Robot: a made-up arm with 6 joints.
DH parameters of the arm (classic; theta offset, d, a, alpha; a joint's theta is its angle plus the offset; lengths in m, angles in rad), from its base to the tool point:
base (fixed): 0 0 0 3.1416
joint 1: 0 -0.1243 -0.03 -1.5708
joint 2: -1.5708 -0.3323 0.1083 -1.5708
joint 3: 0 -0.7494 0.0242 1.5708
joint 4: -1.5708 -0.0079 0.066 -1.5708
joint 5: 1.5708 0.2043 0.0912 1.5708
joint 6: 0 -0.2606 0.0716 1.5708
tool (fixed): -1.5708 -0.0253 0 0
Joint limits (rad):
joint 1: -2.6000..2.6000
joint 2: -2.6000..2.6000
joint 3: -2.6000..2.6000
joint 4: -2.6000..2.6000
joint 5: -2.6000..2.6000
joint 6: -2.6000..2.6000
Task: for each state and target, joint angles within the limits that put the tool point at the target. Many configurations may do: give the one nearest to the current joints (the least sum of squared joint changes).
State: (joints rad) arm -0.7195 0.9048 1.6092 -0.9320 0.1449 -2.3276
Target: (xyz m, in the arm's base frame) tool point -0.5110 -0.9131 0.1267
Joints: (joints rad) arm -1.6115 0.0032 1.7382 -1.4491 -0.0423 -2.3765
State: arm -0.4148 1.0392 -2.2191 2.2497 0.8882 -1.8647
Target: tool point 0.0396 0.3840 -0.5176
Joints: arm -0.1584 1.3279 -2.6000 1.4353 0.2267 -1.6974
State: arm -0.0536 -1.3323 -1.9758 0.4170 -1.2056 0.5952
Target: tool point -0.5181 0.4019 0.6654
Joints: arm 0.6181 -1.2244 -1.5934 0.3988 -1.1302 0.5537
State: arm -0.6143 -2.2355 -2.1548 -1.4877 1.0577 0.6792
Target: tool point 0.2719 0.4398 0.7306
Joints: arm -0.8797 -2.1106 -2.0893 -0.8234 0.8587 0.5294
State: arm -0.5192 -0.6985 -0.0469 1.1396 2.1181 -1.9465
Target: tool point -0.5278 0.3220 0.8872
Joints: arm 0.1588 -1.4481 0.3344 0.7990 2.5564 -2.0572
